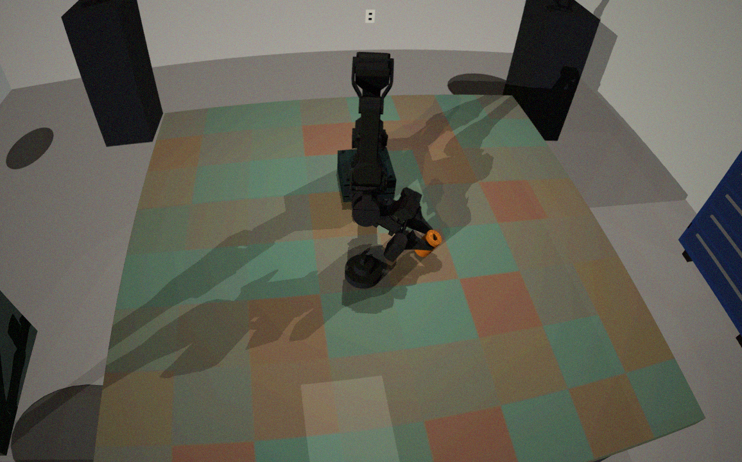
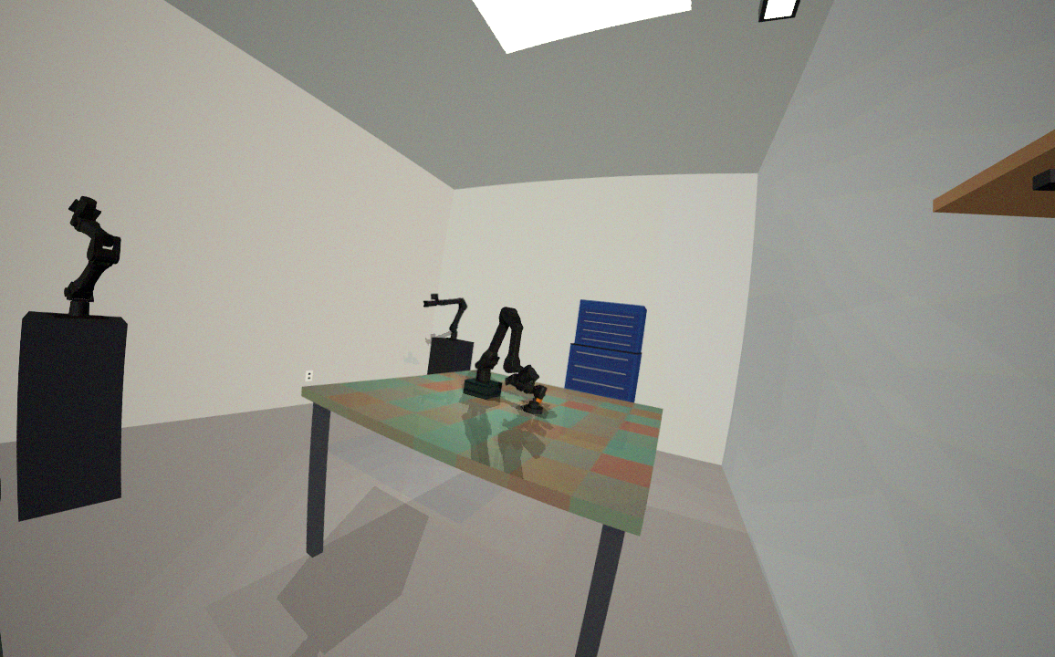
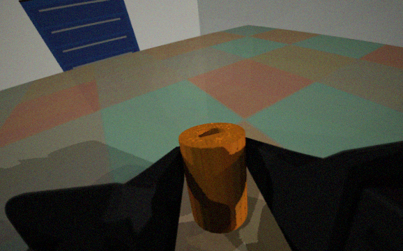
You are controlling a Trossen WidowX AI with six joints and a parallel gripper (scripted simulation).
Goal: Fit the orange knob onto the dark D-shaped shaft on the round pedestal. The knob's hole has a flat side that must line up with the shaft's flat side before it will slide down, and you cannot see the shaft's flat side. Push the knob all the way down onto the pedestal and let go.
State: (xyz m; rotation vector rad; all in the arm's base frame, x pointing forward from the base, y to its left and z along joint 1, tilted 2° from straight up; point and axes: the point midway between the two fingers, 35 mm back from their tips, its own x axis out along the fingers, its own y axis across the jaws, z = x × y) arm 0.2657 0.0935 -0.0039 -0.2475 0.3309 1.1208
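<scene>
Right now the pedestal is 40 mm ahead of my gripper tip, 170 mm to the right of it and 20 mm below it. Also, from my gripper tip: orange knob: 10 mm behind, 10 mm to the right, 10 mm below.
</scene>
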